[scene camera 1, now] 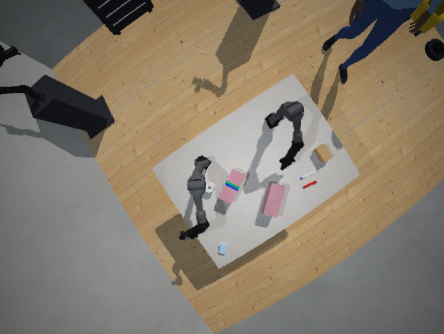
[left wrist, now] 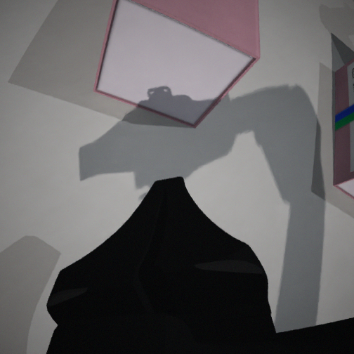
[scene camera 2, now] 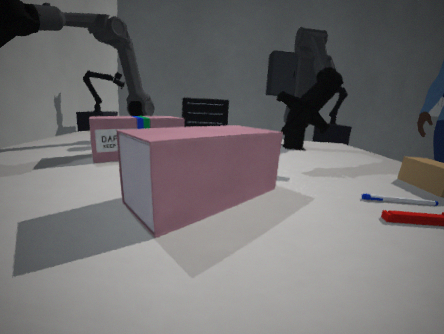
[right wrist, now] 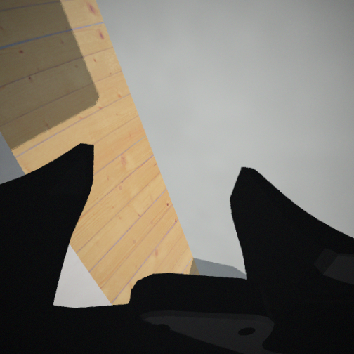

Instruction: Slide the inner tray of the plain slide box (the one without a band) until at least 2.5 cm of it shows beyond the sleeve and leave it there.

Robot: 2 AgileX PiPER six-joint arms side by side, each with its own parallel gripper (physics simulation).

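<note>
The plain pink slide box (scene camera 1: 273,199) (scene camera 2: 215,175) (left wrist: 200,15) lies on the table. Its white tray end (scene camera 2: 137,177) (left wrist: 170,55) looks flush with the sleeve in scene camera 2 and in the left wrist view. The other pink box (scene camera 1: 238,177) (scene camera 2: 100,155) (left wrist: 342,145) has a blue and green band and lies to the left of it in scene camera 1. My left gripper (scene camera 1: 284,165) (left wrist: 172,195) is shut and empty, above the table beyond the plain box's upper end in scene camera 1. My right gripper (scene camera 1: 183,236) (right wrist: 166,173) is open and empty, past the table's left edge.
In scene camera 1, a tan block (scene camera 1: 322,153) (scene camera 2: 422,174), a blue-and-white pen (scene camera 1: 308,175) (scene camera 2: 400,200) and a red item (scene camera 1: 310,184) (scene camera 2: 412,218) lie right of the plain box. A light-blue item (scene camera 1: 222,248) lies near the lower corner. A white roll (scene camera 1: 209,188) is beside the right arm.
</note>
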